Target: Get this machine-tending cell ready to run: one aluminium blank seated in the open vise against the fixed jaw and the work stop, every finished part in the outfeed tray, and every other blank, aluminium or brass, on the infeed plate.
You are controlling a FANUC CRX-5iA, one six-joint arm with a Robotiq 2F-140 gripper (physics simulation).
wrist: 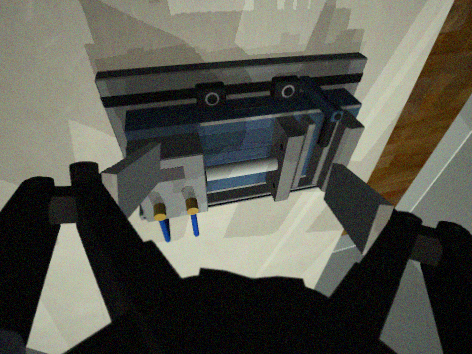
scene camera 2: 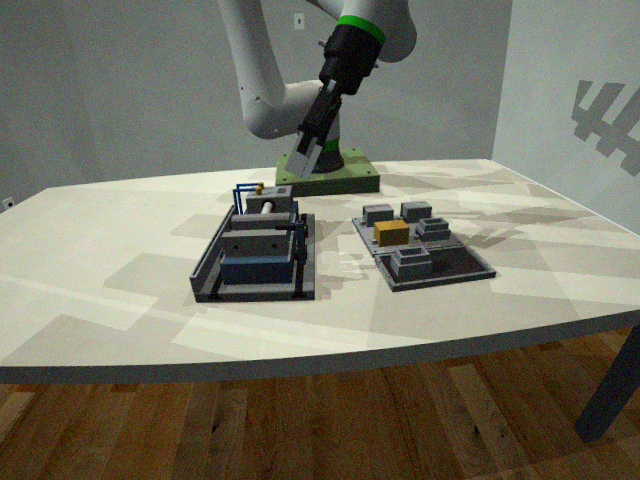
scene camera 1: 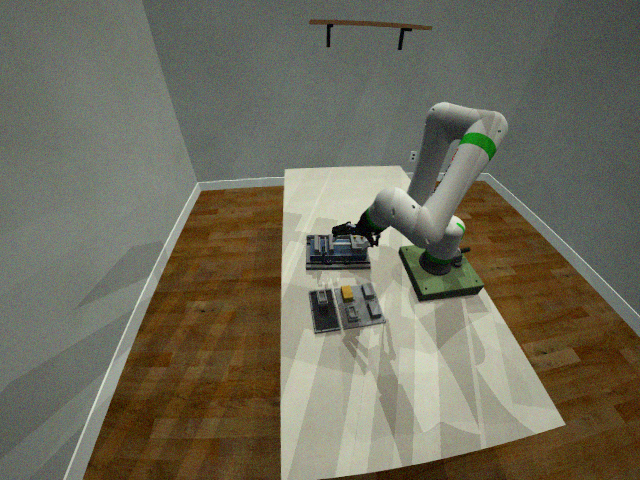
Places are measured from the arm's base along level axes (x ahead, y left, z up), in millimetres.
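Pixels of known places: gripper, between the fingertips: (wrist: 244, 171) (scene camera 2: 297, 175) (scene camera 1: 348, 243); arm's base, origin of its link: (scene camera 2: 319, 165) (scene camera 1: 435, 263).
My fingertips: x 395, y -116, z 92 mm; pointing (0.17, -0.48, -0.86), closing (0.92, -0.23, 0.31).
Note:
For each thing: its top centre in the pictures, then the offset to it from my fingertips. "spot": a spot on its surface instead.
- vise, centre of its top: (wrist: 261, 182) (scene camera 2: 260, 207) (scene camera 1: 338, 240) 47 mm down, 22 mm ahead, 74 mm right
- blue work stop, a spot on its surface: (wrist: 322, 102) spot: 69 mm down, 99 mm ahead, 9 mm right
- grey infeed plate, centre of its top: (scene camera 2: 404, 229) (scene camera 1: 359, 304) 138 mm down, 5 mm ahead, 220 mm left
- brass blank, centre of its top: (scene camera 2: 391, 224) (scene camera 1: 347, 291) 102 mm down, 45 mm ahead, 172 mm left
- stepped finished part, centre of its top: (scene camera 2: 433, 221) (scene camera 1: 352, 311) 103 mm down, 49 mm ahead, 263 mm left
My gripper (scene camera 1: 356, 235) (scene camera 2: 303, 161) (wrist: 244, 171) is open and empty, tilted above the cylinder end of the vise (scene camera 1: 338, 256) (scene camera 2: 256, 269) (wrist: 240, 134). The vise jaws stand apart, with no blank visible between them; the blue work stop (wrist: 322, 102) is beside the jaws. The grey infeed plate (scene camera 1: 360, 303) (scene camera 2: 417, 244) bears two plain aluminium blanks, one (scene camera 1: 367, 290) (scene camera 2: 377, 214) nearer the vise, another (scene camera 1: 373, 310) (scene camera 2: 416, 211) farther off, a brass blank (scene camera 1: 346, 293) (scene camera 2: 391, 233) and a stepped finished part (scene camera 1: 352, 313) (scene camera 2: 433, 229). Another finished part (scene camera 1: 322, 296) (scene camera 2: 410, 263) sits in the dark outfeed tray (scene camera 1: 326, 330) (scene camera 2: 444, 282).
Two brass fittings (wrist: 159, 211) (wrist: 192, 206) with blue hoses rise from the vise's cylinder block, close to one finger in the wrist view. The green robot base (scene camera 1: 444, 284) (scene camera 2: 336, 184) stands behind the vise and plate in scene camera 2. The tray adjoins the infeed plate.

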